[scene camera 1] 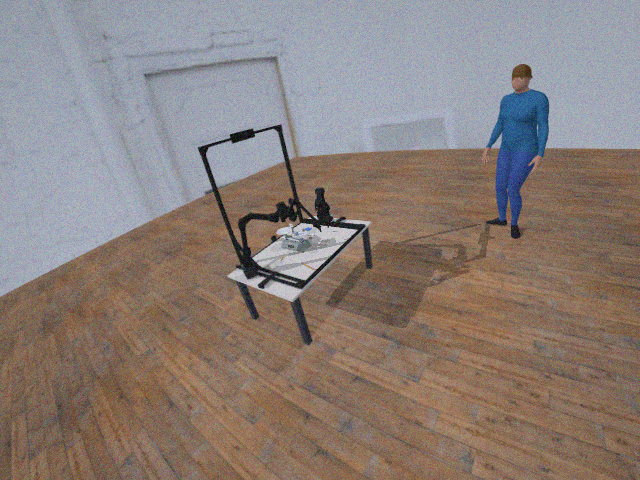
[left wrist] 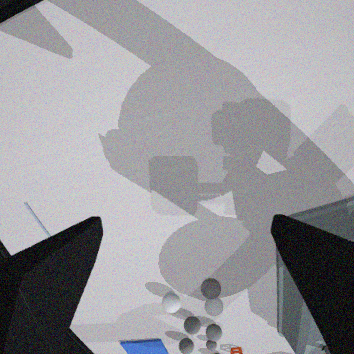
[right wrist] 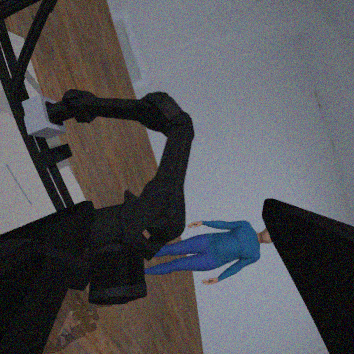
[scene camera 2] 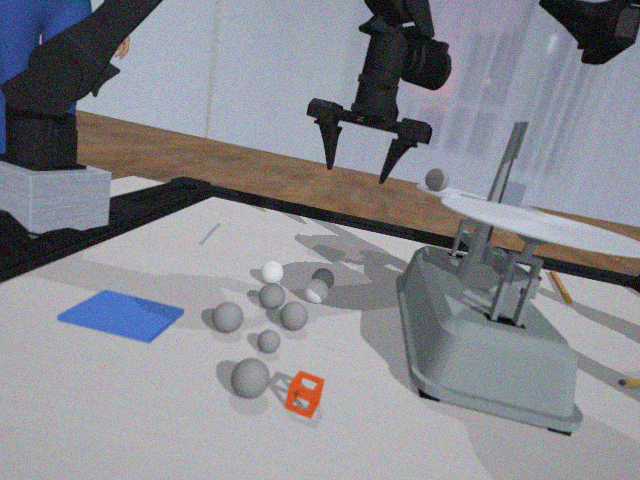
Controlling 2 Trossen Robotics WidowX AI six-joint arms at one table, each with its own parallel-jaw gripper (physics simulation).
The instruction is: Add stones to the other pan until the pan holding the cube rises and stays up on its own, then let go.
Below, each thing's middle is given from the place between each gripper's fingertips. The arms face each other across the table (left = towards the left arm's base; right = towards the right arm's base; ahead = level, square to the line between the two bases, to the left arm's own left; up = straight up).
Labels:
My right hand is 160 mm past the grey balance scale (scene camera 2: 472,337) and 300 mm above it. The rest, counted from my right hand: orange wire-frame cube (scene camera 2: 313,396) (360 mm behind, 130 mm to the left, 410 mm below); then blue flat pad (scene camera 2: 112,312) (310 mm behind, 300 mm to the left, 420 mm below).
Right now my left hand is 22 cm past the grey balance scale, 18 cm to the left of it and 1 cm above it. Round my left hand: orange wire-frame cube: 42 cm behind, 11 cm below, 5 cm to the right; blue flat pad: 37 cm behind, 13 cm to the left, 12 cm below.

